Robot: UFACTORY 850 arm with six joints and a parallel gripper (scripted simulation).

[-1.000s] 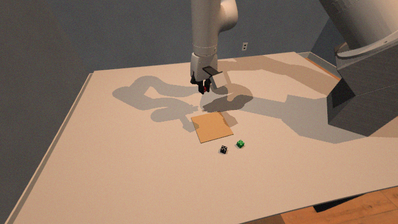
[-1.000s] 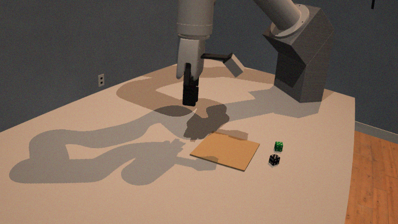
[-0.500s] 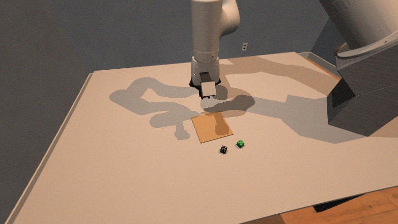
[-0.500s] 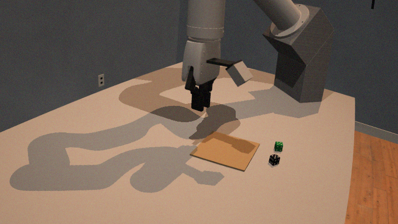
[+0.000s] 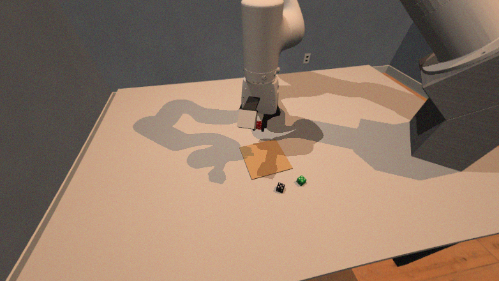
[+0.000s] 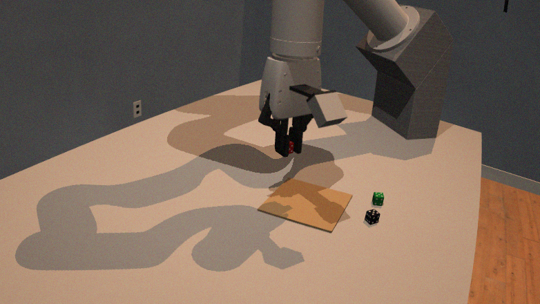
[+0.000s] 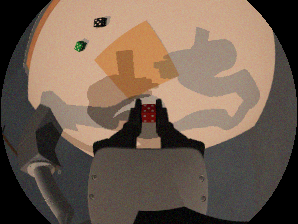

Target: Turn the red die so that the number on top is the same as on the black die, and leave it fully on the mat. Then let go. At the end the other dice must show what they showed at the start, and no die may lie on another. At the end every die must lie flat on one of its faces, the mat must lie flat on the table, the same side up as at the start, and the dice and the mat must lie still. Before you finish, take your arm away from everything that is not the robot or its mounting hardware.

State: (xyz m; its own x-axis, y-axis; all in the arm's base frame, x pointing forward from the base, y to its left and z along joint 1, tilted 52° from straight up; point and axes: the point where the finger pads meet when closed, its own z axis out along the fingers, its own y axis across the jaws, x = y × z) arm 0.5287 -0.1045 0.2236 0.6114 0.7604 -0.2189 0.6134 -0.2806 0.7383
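The mat is 5 cm to the left of my hand and 11 cm below it. The rest, counted from my hand: red die: 1 cm below; green die: 3 cm behind, 18 cm to the left, 11 cm below; black die: 4 cm ahead, 17 cm to the left, 11 cm below.
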